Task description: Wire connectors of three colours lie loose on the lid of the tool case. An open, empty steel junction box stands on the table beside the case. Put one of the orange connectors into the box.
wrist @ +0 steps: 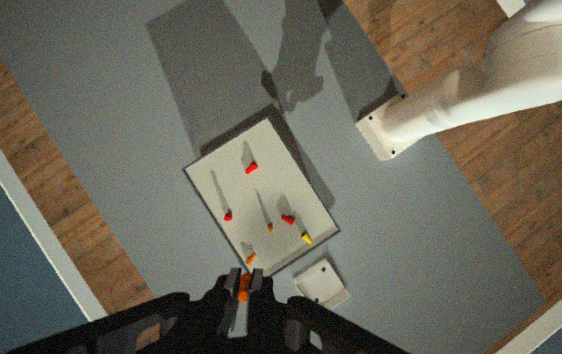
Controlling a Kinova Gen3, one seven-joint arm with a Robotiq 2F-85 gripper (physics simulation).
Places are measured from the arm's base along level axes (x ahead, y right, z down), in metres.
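Where they show: gripper, fingertip midpoint: (246, 282); arm's base, link origin: (399, 123).
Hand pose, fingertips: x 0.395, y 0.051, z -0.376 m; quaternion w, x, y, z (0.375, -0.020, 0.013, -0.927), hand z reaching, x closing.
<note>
Things, the pixels of their top centre, and the offset from my fingertips. "*": a spot on its surface instead. Level surfaces: height alone.
- case lid, surface spot: (215, 170) * dx +0.018, dy +0.144, dz +0.326 m
- smaller-looking orange connector, top centre: (270, 229) dx +0.008, dy -0.027, dz +0.304 m
- yellow connector, top centre: (307, 239) dx -0.037, dy -0.095, dz +0.311 m
- pale block, surface spot: (322, 282) * dx +0.013, dy -0.245, dz +0.436 m
- grey table, surface height: dz +0.438 m
My gripper (246, 282) is shut on an orange connector (243, 289), held upright between the fingertips at the bottom of the wrist view. It appears high above the table, over the near corner of the case lid (215, 170), a cream rectangle with a dark rim. On the lid lie an orange connector (251, 258) near that corner, a smaller-looking orange connector (270, 227), a yellow connector (306, 238), and red connectors (251, 168) (228, 216) (287, 219). An open steel junction box cannot be clearly made out.
A pale block (322, 282) with dark round holes stands just off the lid's lower right edge, partly hidden by the gripper. The white arm base (385, 130) stands on the grey table (425, 240) at the right. Broad shadows cross the table's upper part.
</note>
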